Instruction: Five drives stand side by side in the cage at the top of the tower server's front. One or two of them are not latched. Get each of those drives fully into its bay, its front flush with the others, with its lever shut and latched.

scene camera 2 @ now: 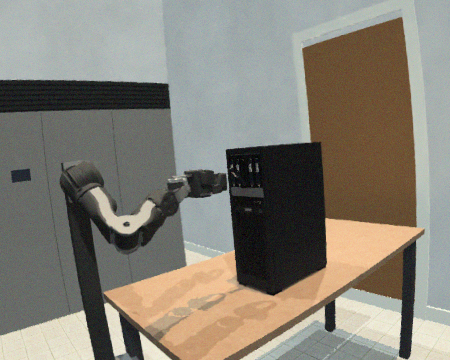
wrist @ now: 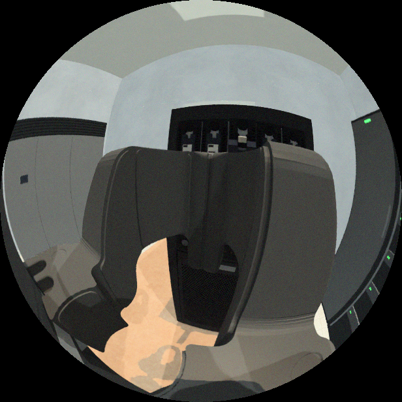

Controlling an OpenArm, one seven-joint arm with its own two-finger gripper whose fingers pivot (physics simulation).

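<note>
Scene camera 2 shows the gripper [scene camera 2: 225,181], and the wrist view offers another look at the gripper [wrist: 212,213].
</note>
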